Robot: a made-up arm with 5 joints.
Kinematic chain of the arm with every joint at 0, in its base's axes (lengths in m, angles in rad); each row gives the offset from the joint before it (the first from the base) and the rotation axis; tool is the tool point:
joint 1: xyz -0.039 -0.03 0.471 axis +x
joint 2: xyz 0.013 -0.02 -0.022 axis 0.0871 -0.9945 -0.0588
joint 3: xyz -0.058 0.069 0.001 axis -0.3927 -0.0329 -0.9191
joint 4: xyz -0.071 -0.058 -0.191 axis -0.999 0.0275 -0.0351
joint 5: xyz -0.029 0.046 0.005 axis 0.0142 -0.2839 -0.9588
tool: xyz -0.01 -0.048 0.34
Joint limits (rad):
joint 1: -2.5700..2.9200
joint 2: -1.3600..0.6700
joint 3: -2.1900..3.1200
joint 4: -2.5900..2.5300
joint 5: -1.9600..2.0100
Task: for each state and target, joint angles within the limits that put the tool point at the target. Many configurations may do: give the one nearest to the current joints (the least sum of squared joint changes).
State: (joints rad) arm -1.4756 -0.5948 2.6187 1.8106 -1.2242
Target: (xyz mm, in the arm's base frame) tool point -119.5 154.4 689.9
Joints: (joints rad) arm -1.7177 -1.3538 3.0589 1.2909 -1.1750
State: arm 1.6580 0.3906 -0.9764 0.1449 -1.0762
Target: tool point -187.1 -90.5 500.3
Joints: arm 1.8329 0.4631 -1.2247 0.3787 -0.8039
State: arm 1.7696 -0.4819 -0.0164 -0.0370 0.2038
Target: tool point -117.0 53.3 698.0
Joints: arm 0.9764 -0.2476 0.3671 0.6478 0.0085
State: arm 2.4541 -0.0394 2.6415 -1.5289 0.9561
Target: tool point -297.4 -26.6 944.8
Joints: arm 2.0079 -0.0405 2.5099 -1.6012 0.8806
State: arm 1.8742 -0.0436 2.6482 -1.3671 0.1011
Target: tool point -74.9 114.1 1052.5
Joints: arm 2.1725 0.5916 2.9012 -2.0828 0.3599
